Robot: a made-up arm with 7 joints.
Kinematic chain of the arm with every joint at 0, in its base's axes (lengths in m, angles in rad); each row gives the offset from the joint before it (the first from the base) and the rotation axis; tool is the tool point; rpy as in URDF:
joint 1: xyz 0.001 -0.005 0.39 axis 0 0.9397 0.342
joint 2: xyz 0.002 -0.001 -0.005 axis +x
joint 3: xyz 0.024 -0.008 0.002 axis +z
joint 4: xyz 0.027 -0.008 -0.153 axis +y
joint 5: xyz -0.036 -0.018 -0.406 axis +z
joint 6: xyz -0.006 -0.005 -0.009 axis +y
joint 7: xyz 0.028 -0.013 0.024 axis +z
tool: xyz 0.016 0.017 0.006 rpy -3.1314 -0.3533 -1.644
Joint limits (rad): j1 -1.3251..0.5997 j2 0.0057..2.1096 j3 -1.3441..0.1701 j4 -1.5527..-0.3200 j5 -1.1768..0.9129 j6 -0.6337..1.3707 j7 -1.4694..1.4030
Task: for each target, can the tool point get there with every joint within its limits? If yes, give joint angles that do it. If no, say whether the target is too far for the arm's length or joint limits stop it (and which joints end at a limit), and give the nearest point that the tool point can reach.
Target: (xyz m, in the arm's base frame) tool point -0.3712 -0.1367 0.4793
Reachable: no: joint limits stop it (at a limit: joint 1, joint 2, joint 3, joint 4, joint 7) | nearest point 0.0199 -0.4534 0.3234 | short by 0.527 m
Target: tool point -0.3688 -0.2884 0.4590
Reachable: no: joint limits stop it (at a limit: joint 1, joint 2, joint 3, joint 4, joint 7) | nearest point 0.0119 -0.4666 0.3241 | short by 0.441 m
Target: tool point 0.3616 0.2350 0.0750
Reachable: yes | joints -0.5231 1.1975 -1.0136 -0.8181 -0.5995 -0.0282 -1.0800
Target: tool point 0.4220 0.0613 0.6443
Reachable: yes | joints -1.0162 1.4630 -0.2967 -1.3493 -0.0526 0.0783 0.5152
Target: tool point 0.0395 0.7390 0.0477
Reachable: no: too far | nearest point 0.0305 0.5628 0.1274 | short by 0.194 m
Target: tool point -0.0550 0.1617 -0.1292
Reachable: yes | joints 0.3664 0.9667 -1.0468 -0.8665 -0.8808 0.3879 0.3646
